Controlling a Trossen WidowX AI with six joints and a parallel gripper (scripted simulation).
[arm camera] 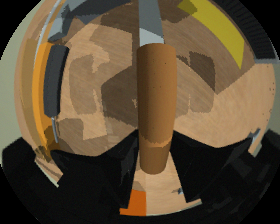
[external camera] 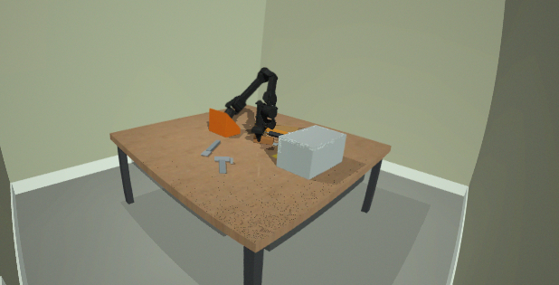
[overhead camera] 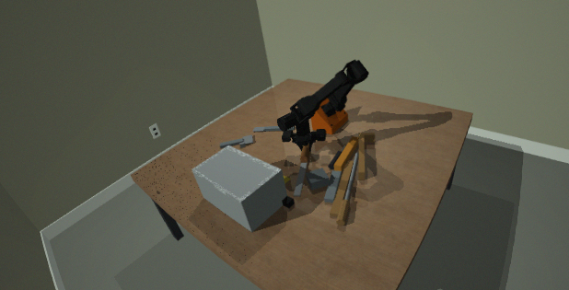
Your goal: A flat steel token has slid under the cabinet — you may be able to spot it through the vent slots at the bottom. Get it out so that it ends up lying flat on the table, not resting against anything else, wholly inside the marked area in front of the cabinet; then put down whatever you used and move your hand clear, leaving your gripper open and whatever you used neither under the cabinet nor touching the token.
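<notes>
My gripper tip is 9 cm past the orange bar, 16 cm to the right of it and 1 cm below it. Also, from my gripper tip: grey block 12 cm ahead, 17 cm to the left, 1 cm above; wooden stick 8 cm ahead, 27 cm to the left; grey t-piece 13 cm ahead, 34 cm to the right.
</notes>
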